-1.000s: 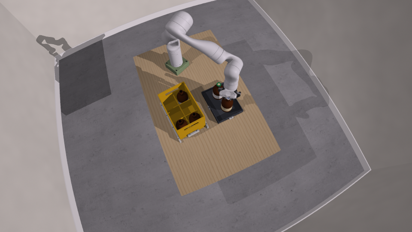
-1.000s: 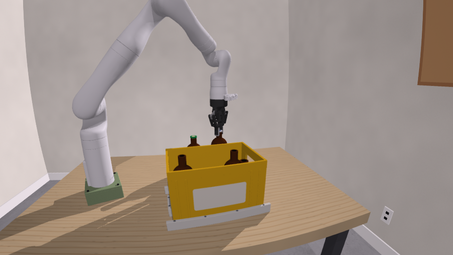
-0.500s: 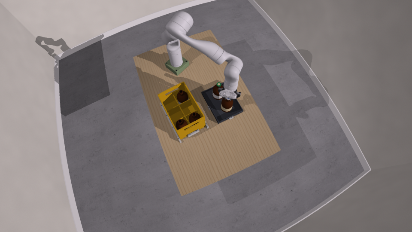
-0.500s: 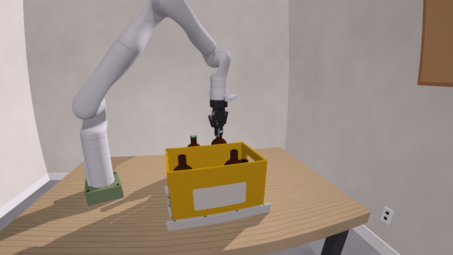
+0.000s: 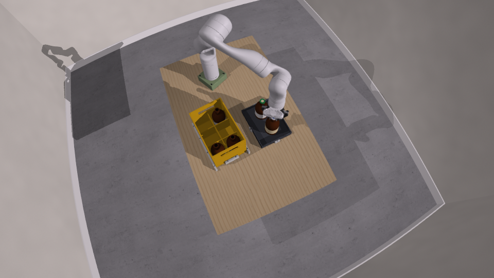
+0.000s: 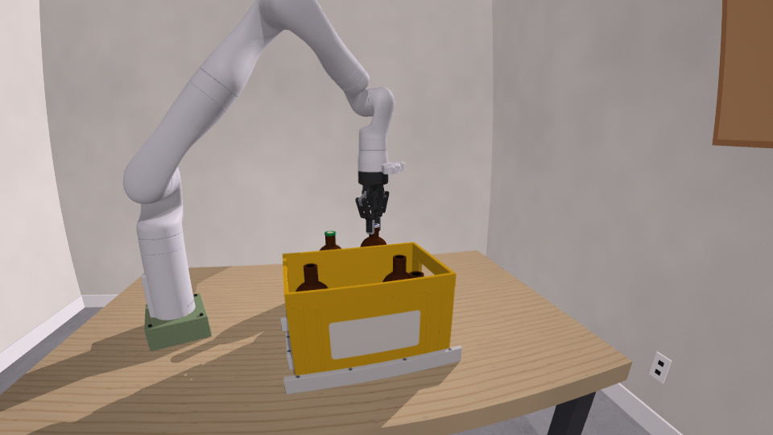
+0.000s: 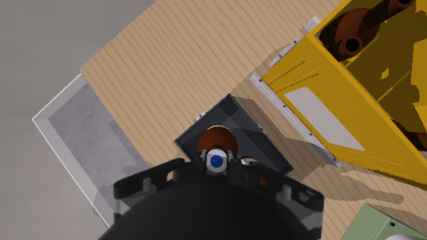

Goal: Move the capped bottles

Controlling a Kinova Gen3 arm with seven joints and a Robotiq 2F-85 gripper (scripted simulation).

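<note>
The blue-capped brown bottle is 70 mm below my hand. From my hand the other things lie so: yellow crate (90 mm behind, 280 mm to the right, 90 mm below); then dark tray (50 mm behind, 160 mm below).
</note>
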